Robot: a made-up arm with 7 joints. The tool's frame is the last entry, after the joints.
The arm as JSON. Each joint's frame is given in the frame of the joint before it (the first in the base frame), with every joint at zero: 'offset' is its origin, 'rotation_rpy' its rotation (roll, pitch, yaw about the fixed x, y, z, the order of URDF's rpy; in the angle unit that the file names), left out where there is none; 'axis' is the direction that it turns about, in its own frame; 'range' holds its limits. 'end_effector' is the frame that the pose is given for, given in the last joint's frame.
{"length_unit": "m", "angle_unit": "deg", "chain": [
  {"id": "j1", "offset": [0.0, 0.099, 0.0], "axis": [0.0, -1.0, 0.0], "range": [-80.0, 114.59]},
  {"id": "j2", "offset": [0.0, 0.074, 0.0], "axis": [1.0, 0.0, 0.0], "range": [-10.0, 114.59]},
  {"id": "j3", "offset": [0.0, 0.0, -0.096], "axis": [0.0, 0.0, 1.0], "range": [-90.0, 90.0]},
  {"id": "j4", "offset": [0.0, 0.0, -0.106], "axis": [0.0, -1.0, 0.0], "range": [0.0, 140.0]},
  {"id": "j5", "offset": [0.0, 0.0, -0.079], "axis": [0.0, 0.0, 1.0], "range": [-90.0, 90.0]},
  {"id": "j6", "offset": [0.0, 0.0, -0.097], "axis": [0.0, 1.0, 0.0], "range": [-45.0, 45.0]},
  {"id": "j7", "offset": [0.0, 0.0, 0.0], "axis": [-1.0, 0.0, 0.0], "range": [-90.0, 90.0]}
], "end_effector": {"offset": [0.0, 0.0, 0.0]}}
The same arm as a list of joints. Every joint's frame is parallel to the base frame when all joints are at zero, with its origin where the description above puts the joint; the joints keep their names.
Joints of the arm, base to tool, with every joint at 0 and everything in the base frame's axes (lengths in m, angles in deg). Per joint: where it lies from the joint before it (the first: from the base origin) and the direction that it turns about. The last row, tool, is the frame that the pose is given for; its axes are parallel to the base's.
j1: axis 0 -1 0 origin 0 0.099 0
j2: axis 1 0 0 origin 0 0.074 0
j3: axis 0 0 1 origin 0 0 -0.096
j4: axis 0 -1 0 origin 0 0 -0.106
j5: axis 0 0 1 origin 0 0 -0.079
j6: axis 0 1 0 origin 0 0 -0.097
j7: axis -1 0 0 origin 0 0 0
tool: origin 0 0 0
Joint limits (deg, base to tool): -80..114.59 -10..114.59 -90..90 0..140 -90..90 -45..45 -90..90

